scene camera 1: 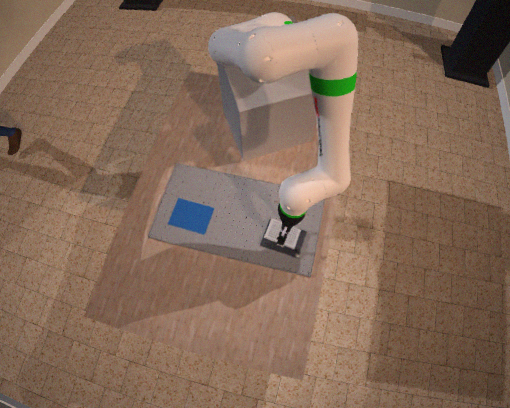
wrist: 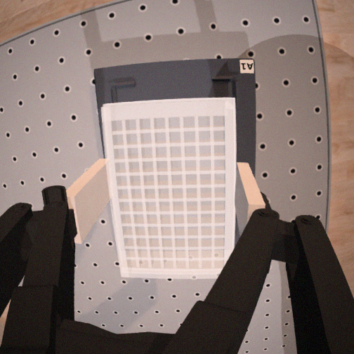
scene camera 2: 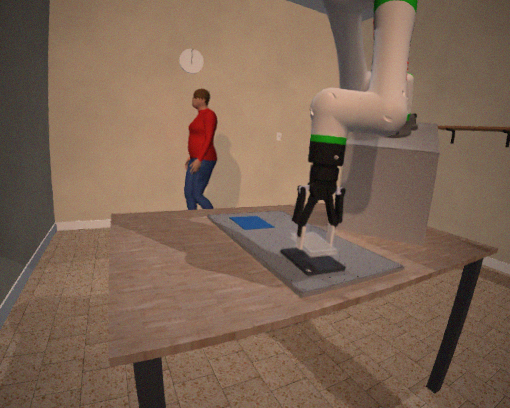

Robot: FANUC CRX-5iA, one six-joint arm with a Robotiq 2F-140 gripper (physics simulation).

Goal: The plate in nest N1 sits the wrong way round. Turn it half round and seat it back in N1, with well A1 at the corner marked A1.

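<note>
My gripper (scene camera 1: 283,237) (scene camera 2: 316,244) (wrist: 171,178) is shut on the white plate (scene camera 1: 273,228) (scene camera 2: 320,247) (wrist: 170,190), with its pale fingers at the plate's two long sides. The plate looks level and hangs a little above the dark nest (scene camera 1: 281,249) (scene camera 2: 326,265) (wrist: 165,82), apart from it. In the wrist view the plate's long sides run roughly along the nest's, and the nest's far end shows beyond the plate. The label A1 (wrist: 247,66) is at the nest's upper right corner, upside down in that view. Which plate corner holds well A1 cannot be told.
The nest stands on a grey perforated board (scene camera 1: 235,200) (scene camera 2: 265,241) (wrist: 300,175), near one end. A blue square (scene camera 1: 191,216) (scene camera 2: 251,222) lies at its other end. The board is on a wooden table (scene camera 1: 210,330) (scene camera 2: 175,300). A grey pedestal (scene camera 1: 277,127) (scene camera 2: 390,190) stands behind. A person (scene camera 2: 202,135) is beyond the table.
</note>
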